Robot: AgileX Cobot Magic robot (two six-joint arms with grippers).
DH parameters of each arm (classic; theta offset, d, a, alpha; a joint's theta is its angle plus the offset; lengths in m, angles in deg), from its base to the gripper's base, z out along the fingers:
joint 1: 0 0.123 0 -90
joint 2: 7.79 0 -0.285 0
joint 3: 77.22 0 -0.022 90
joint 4: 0 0.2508 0 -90
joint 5: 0 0 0.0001 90
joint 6: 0 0.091 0 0
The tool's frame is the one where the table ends.
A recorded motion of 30 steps. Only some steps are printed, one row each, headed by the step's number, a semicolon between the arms.
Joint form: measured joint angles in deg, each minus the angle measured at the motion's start. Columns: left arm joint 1, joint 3, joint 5, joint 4, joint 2, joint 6; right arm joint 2, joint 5, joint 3, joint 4, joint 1, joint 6.
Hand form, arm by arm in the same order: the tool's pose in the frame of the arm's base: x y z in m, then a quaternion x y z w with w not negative. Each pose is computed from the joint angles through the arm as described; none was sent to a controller.
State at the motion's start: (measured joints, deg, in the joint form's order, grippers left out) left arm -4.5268 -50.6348 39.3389 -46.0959 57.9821 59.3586; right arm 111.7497 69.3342 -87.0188 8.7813 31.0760 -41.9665
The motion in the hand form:
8: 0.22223 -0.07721 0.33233 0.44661 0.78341 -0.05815 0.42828; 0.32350 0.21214 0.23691 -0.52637 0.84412 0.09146 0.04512
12: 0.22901 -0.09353 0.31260 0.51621 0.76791 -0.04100 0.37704; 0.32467 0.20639 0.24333 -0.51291 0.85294 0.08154 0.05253
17: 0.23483 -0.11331 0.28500 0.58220 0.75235 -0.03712 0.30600; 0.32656 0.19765 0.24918 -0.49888 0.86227 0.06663 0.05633
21: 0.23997 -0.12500 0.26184 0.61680 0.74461 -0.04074 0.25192; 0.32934 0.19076 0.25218 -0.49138 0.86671 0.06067 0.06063
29: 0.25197 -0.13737 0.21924 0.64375 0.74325 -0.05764 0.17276; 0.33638 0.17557 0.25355 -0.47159 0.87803 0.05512 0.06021
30: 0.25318 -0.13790 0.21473 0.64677 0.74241 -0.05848 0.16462; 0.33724 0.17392 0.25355 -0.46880 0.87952 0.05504 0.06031
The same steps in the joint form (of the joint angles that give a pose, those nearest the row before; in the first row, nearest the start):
8: -7.08 -3.32 0.48 14.09 7.45 5.10; -1.96 -0.35 -1.40 2.57 -0.30 5.20
12: -11.67 -3.46 1.26 20.17 11.46 6.14; -2.95 -0.35 -1.42 1.32 -0.85 6.98
17: -16.53 -3.51 3.17 25.76 16.91 6.22; -3.93 0.02 -1.38 -0.54 -1.72 8.72
21: -18.90 -3.53 4.55 28.32 21.54 6.53; -4.40 0.02 -1.38 -1.21 -2.69 9.00
29: -20.39 -3.56 5.37 29.37 30.18 7.77; -4.63 0.40 -1.38 -1.77 -5.09 9.42
30: -20.41 -3.56 5.44 29.55 31.06 8.04; -4.63 0.40 -1.38 -1.77 -5.37 9.50

